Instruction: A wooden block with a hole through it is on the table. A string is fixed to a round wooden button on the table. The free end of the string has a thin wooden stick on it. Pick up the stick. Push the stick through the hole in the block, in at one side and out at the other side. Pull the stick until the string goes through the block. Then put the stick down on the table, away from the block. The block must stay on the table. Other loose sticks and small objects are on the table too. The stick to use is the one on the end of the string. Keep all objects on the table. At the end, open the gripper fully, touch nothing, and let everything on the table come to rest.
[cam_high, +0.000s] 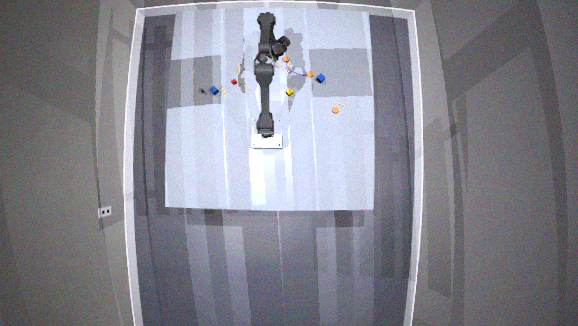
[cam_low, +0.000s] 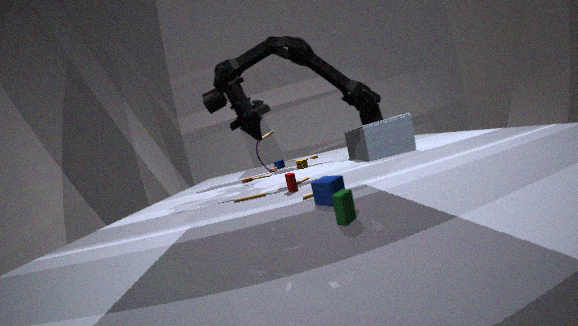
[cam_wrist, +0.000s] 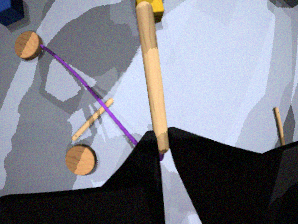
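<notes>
My gripper tip is 14 cm past the yellow wooden block, 4 cm to the left of it and 12 cm above it. The rest, counted from my gripper tip: thin wooden stick (1 cm behind, 1 cm to the right, 1 cm above); round orange button (5 cm behind, 19 cm to the right, 13 cm below); red block (1 cm behind, 27 cm to the left, 12 cm below).
</notes>
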